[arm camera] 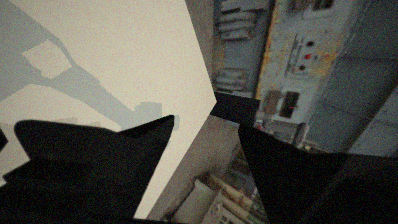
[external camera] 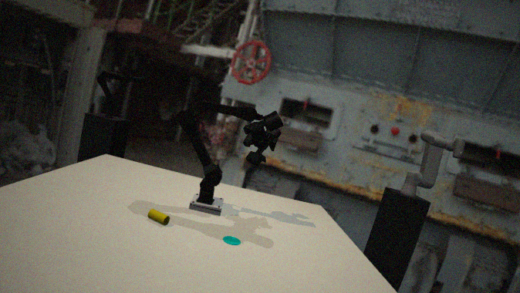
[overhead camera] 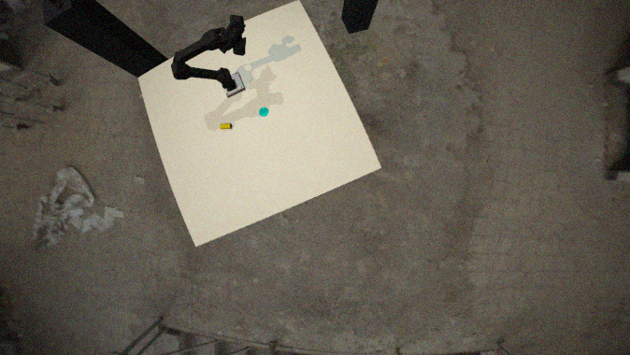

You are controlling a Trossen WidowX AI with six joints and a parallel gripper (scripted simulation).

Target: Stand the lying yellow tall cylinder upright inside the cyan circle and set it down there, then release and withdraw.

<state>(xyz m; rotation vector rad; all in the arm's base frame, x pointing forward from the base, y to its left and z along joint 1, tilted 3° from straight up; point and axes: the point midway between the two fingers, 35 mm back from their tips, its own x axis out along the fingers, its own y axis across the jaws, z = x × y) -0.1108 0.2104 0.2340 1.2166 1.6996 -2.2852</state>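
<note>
The yellow tall cylinder lies 370 mm ahead of my gripper tip, 320 mm to the right of it and 240 mm below it. From my gripper tip the other things lie so: cyan circle 370 mm ahead, 70 mm to the right, 260 mm below.
</note>
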